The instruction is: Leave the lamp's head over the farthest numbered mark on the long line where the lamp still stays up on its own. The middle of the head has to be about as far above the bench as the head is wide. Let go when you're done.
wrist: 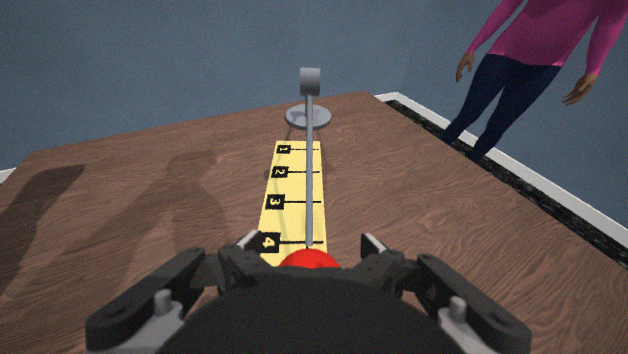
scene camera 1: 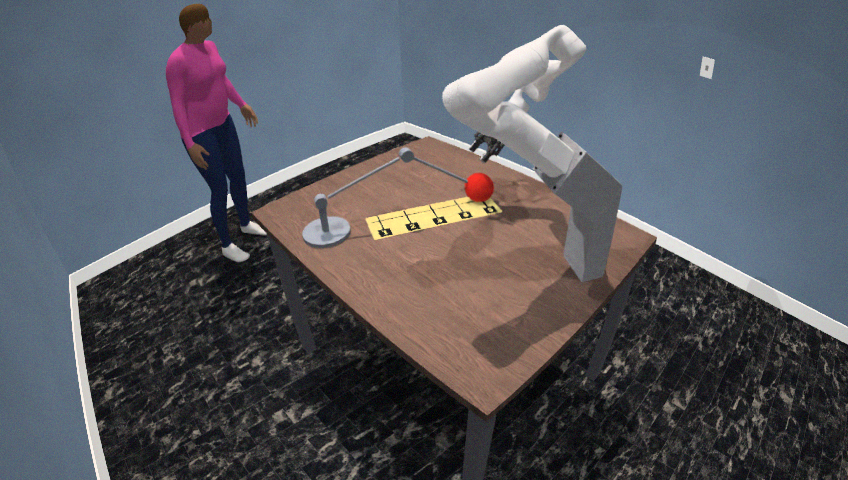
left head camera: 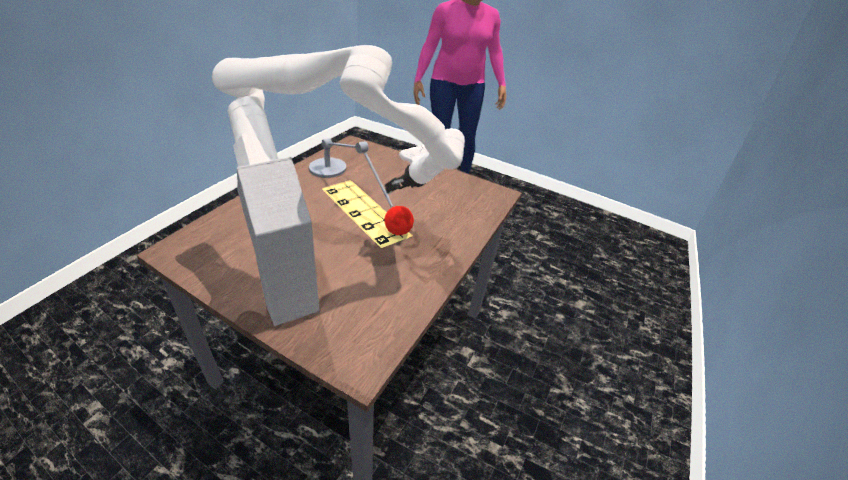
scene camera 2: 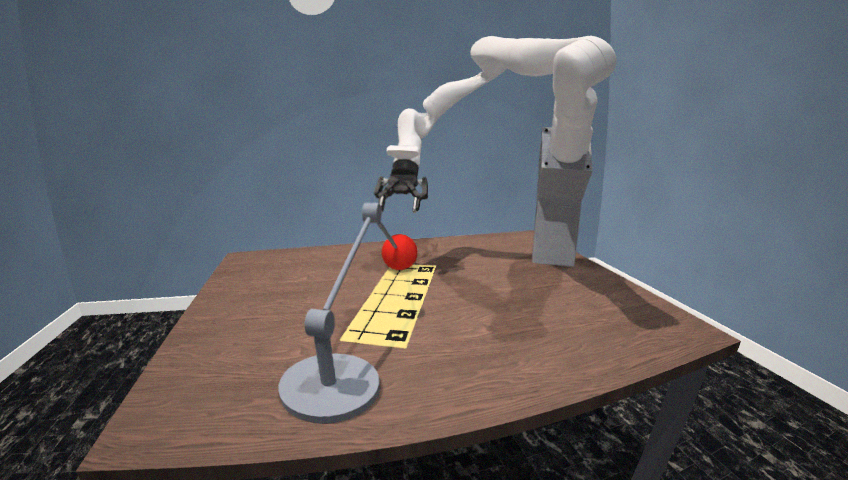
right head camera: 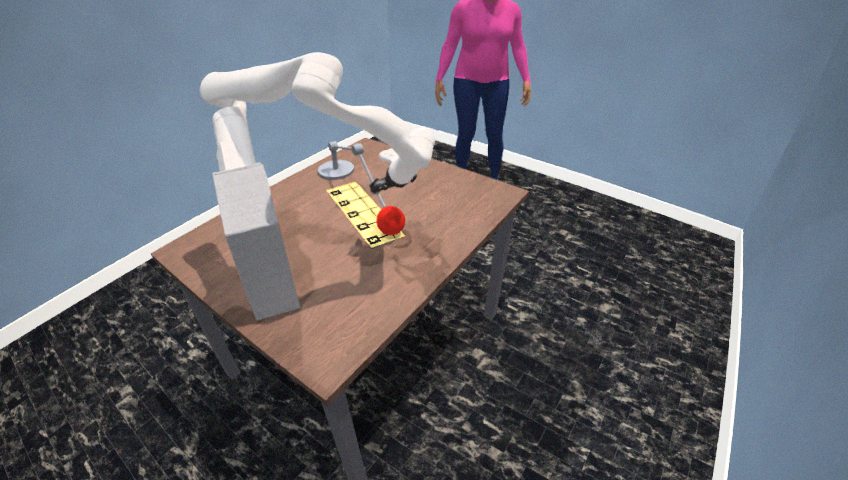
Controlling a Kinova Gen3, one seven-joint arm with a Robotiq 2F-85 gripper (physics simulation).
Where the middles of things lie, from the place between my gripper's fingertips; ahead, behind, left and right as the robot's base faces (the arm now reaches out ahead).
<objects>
The yellow numbered strip (scene camera 2: pixel 387 318) lies 10 mm behind my hand, 160 mm to the left of it and 170 mm below it. The rest, counted from my hand: grey round lamp base (scene camera 2: pixel 330 387): 60 mm ahead, 520 mm to the left, 120 mm below.
</objects>
